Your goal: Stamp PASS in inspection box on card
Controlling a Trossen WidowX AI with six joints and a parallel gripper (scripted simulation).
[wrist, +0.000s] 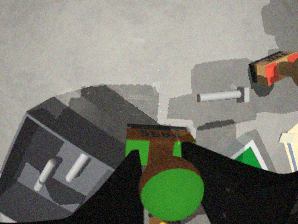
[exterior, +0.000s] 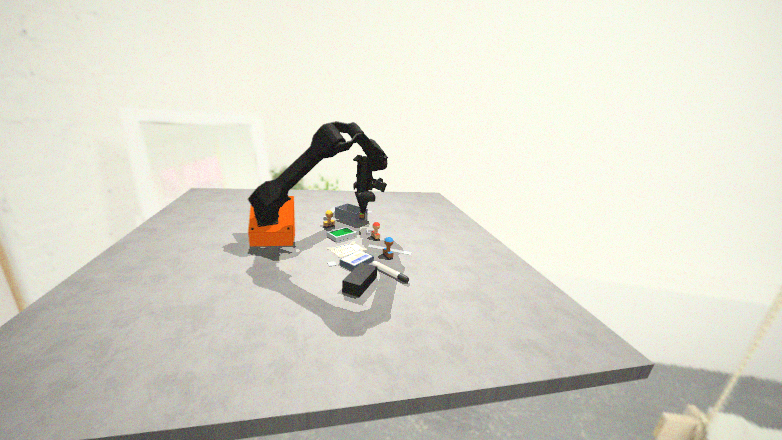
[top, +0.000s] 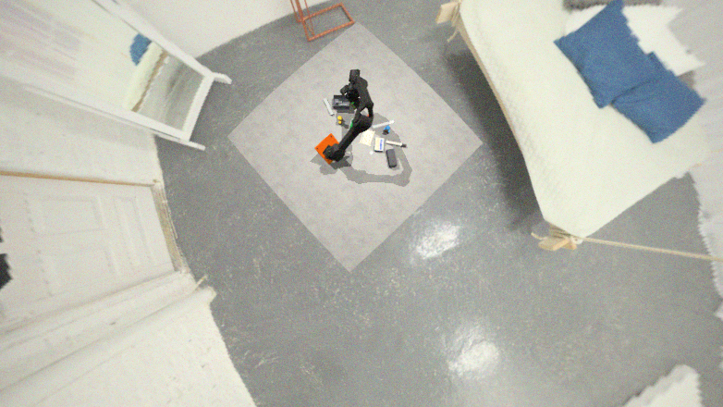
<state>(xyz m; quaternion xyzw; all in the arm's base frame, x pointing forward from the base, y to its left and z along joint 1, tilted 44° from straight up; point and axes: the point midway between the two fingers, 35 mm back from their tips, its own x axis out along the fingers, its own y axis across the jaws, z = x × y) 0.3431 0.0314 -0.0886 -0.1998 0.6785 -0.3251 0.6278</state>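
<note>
The green ink pad lies 100 mm behind my gripper tip, 80 mm to the right of it and 50 mm below it. Also, from my gripper tip: dark grey tray: 20 mm behind, 90 mm to the left, 50 mm below; then red-knobbed stamp: 20 mm ahead, 120 mm to the right, 40 mm below; then yellow-knobbed stamp: 130 mm behind, 20 mm to the left, 40 mm below.
</note>
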